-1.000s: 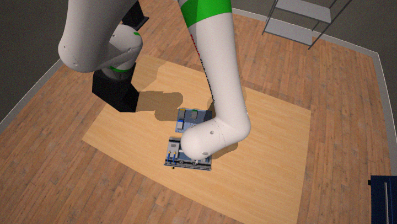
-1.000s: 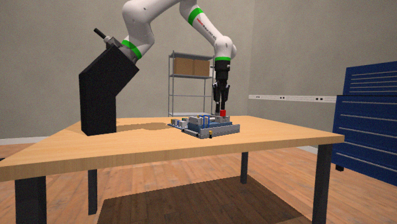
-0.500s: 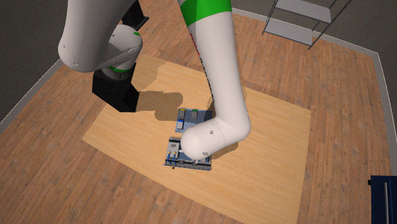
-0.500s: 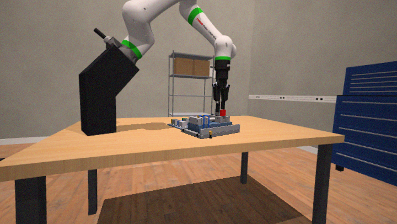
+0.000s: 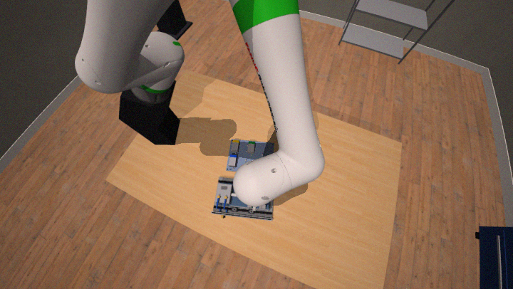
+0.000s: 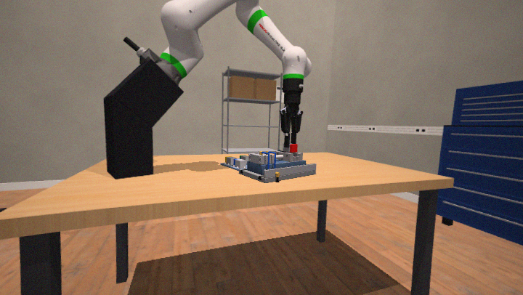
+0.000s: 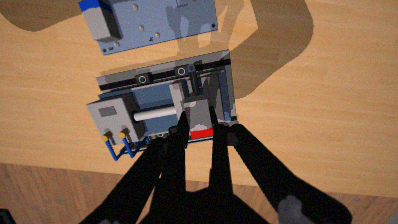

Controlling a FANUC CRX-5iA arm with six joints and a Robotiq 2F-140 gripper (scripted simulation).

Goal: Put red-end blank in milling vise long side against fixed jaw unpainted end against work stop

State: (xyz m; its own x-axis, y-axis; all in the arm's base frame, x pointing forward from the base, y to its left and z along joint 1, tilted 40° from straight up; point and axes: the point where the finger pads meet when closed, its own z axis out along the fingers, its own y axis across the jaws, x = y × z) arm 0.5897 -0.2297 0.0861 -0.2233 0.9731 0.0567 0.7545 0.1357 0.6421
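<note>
Right now the red-ended blank is 3 cm below my hand. From my hand the other things lie so: work stop rod (6 cm below, 5 cm to the left, 1 cm behind); blue-ended blank (20 cm behind, 14 cm to the left, 13 cm below); fixed jaw (7 cm below, 3 cm ahead, 1 cm to the left).
</note>
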